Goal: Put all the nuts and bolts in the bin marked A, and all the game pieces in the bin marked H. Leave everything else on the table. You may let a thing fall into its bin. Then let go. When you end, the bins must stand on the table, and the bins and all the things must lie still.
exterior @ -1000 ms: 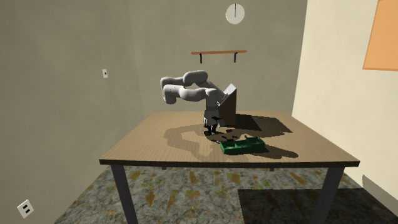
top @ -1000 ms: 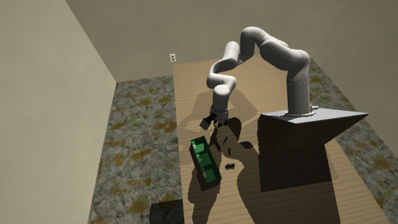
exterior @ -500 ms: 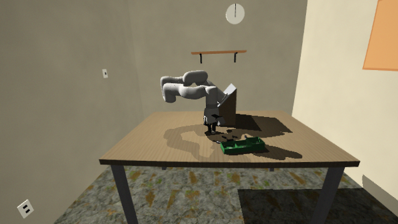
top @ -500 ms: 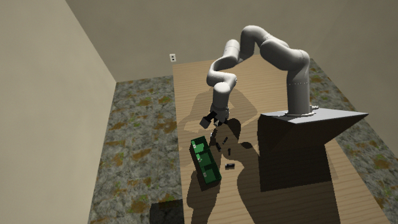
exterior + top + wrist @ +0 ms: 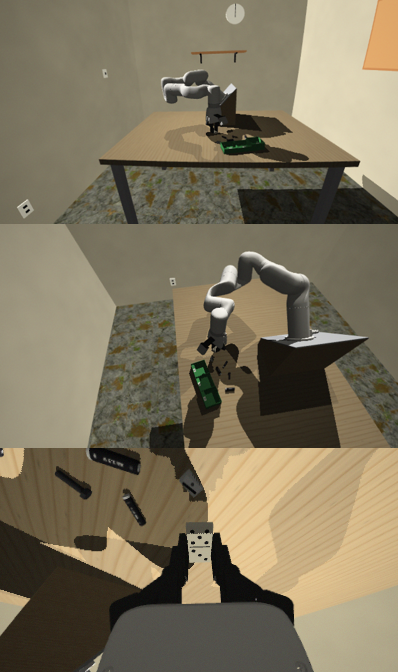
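My gripper is now 6 cm past the dark bolt, 14 cm to the right of it and 8 cm above it. Also, from my hand: small nut: 3 cm ahead, 3 cm to the left, 8 cm below; then green bin: 9 cm ahead, 17 cm to the left, 7 cm below; then white game piece: 2 cm below.
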